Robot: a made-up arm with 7 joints.
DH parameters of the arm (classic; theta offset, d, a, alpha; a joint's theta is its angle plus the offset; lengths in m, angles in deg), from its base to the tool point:
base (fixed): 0 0 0 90
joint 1: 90 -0.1 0 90
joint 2: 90 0 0 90
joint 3: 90 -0.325 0 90
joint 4: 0 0 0 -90
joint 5: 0 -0.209 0 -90
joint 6: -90 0 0 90
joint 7: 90 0 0 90
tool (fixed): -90 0 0 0
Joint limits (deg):
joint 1: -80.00..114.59
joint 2: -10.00..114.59
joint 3: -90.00..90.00
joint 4: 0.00..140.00
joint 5: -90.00..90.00
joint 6: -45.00..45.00
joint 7: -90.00..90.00
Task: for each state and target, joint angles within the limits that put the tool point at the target. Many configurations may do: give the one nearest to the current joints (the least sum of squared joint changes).
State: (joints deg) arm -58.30 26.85 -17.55 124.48 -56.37 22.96 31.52
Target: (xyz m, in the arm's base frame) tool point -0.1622 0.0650 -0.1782
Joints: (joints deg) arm -75.50 14.47 -32.58 131.50 -56.37 22.96 31.52
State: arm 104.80 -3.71 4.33 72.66 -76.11 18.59 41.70
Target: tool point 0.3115 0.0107 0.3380
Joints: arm 114.47 -10.00 -4.61 59.01 -76.11 18.59 41.70
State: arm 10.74 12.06 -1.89 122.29 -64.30 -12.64 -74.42
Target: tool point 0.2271 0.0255 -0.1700
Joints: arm 14.31 -6.22 -15.73 117.76 -64.30 -12.64 -74.42
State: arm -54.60 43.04 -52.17 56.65 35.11 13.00 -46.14
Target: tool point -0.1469 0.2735 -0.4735
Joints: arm -22.89 25.76 -49.97 21.29 35.11 13.00 -46.14
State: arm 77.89 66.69 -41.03 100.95 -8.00 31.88 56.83
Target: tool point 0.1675 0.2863 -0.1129
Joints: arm 40.73 82.05 -72.33 122.90 -8.00 31.88 56.83
